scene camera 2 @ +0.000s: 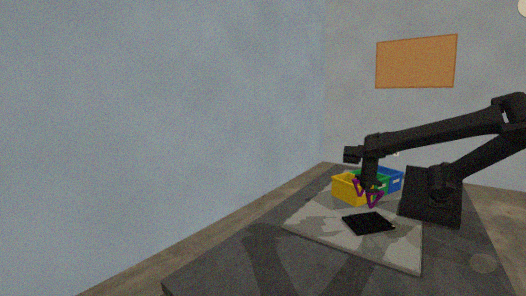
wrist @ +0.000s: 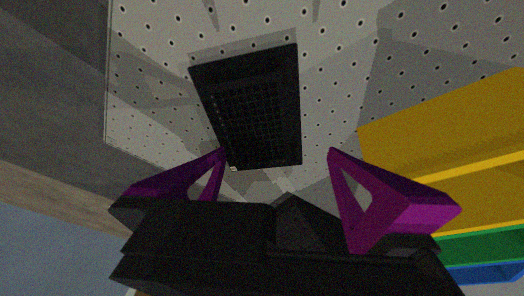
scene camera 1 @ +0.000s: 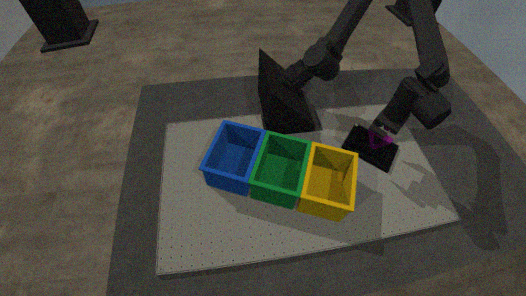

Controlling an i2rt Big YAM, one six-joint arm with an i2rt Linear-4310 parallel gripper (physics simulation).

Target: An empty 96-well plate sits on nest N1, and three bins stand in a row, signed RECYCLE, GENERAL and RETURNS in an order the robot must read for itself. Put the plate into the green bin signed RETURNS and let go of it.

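Frame: origin at the arm's base, x up, y left, z back, level; centimetres.
Where they show: gripper, fingertip midpoint: (scene camera 2: 364,202) (wrist: 275,152) (scene camera 1: 379,138); arm's base, link origin: (scene camera 2: 439,195) (scene camera 1: 288,82).
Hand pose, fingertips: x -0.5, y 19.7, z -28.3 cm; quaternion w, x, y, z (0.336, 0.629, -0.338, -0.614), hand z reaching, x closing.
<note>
Each offset is from my fingertips to the top centre of the thing. Level surfaces: height alone.
The black 96-well plate {dy +1.7, dx -5.7, dz +2.1 cm} (scene camera 1: 365,150) (scene camera 2: 368,223) (wrist: 255,120) sits flat on its dark nest; the two are hard to tell apart in the dim light. My gripper (scene camera 1: 381,142) (scene camera 2: 365,201) (wrist: 275,152) is open and empty, its purple fingers apart above the plate. In the wrist view the plate shows beyond and between the fingertips, shifted towards the left one. The green bin {dy -31.0, dx +1.7, dz -1.9 cm} (scene camera 1: 280,170) (scene camera 2: 384,192) (wrist: 485,247) stands upright in the middle of the row, and its inside looks empty. Its pale label in scene camera 2 is too small to read.
The yellow bin (scene camera 1: 327,182) (scene camera 2: 347,190) (wrist: 440,135) stands nearest the plate, touching the green bin. The blue bin (scene camera 1: 232,150) (scene camera 2: 396,182) (wrist: 487,274) is at the row's other end. The arm's dark base plate (scene camera 1: 285,107) (scene camera 2: 430,200) stands beside the perforated board {dx -8.3 cm} (scene camera 1: 210,240) (scene camera 2: 400,257) (wrist: 330,65).
</note>
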